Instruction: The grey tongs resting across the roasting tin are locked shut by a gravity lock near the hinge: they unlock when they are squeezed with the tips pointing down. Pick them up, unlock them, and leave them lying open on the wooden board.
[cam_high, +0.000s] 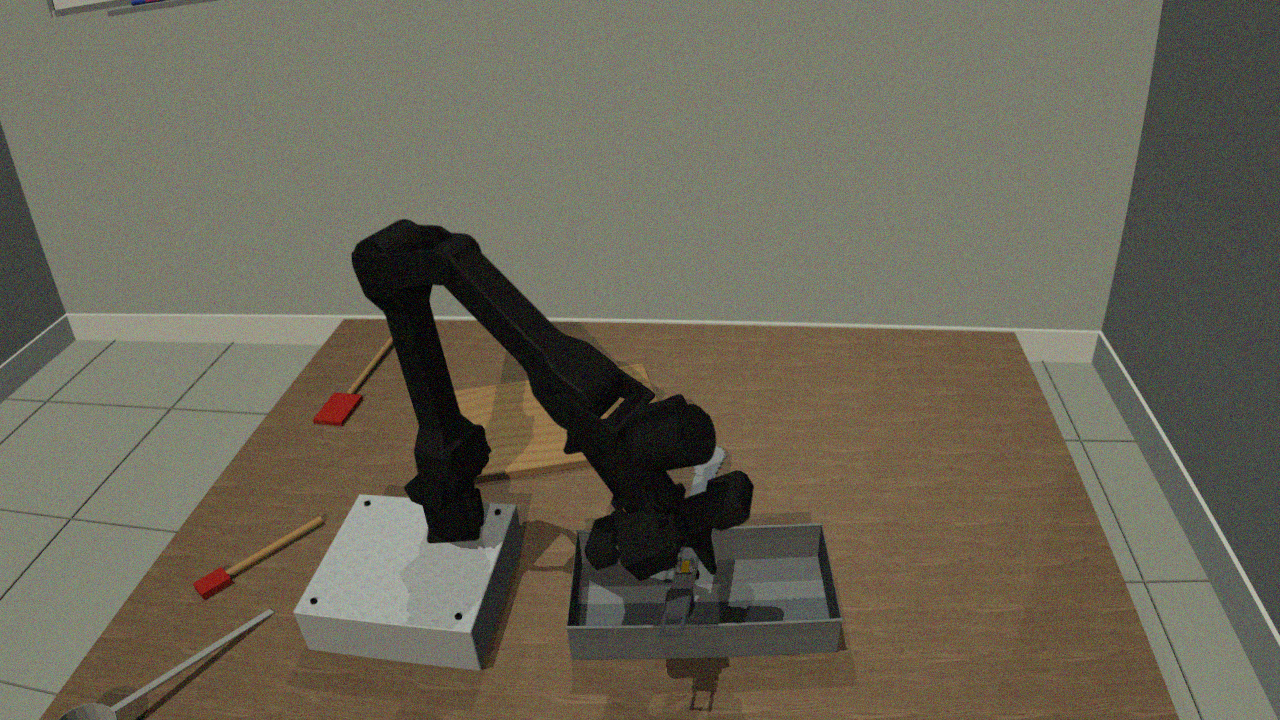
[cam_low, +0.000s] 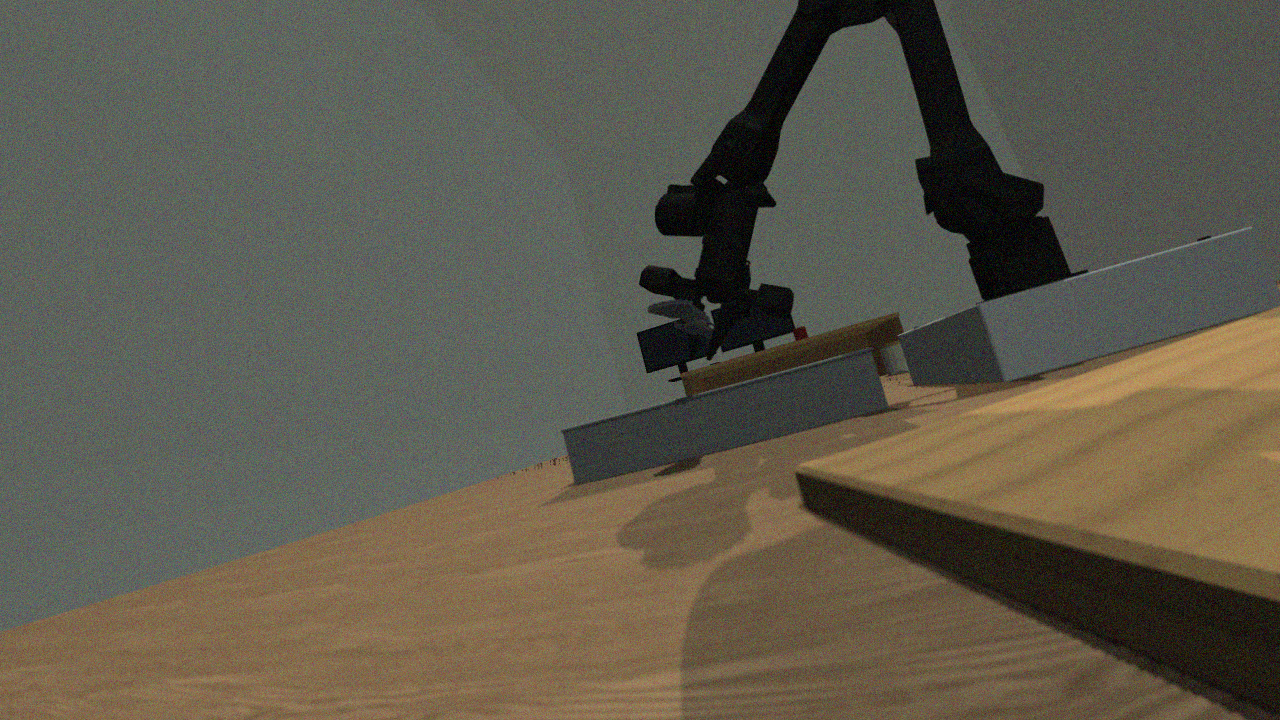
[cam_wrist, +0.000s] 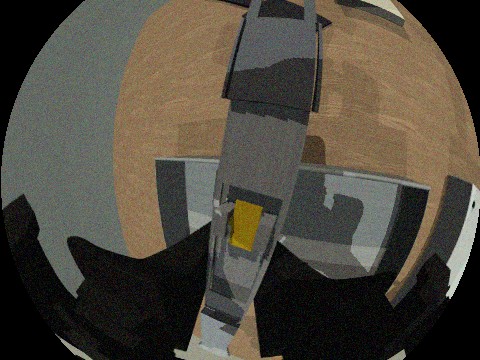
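Right now the yellow lock piece is 30 mm above my gripper tip, 20 mm to the right of it and 20 mm behind it. Also, from my gripper tip: roasting tin (70 mm below, 50 mm to the left); then wooden board (460 mm to the left, 190 mm behind, 90 mm below).
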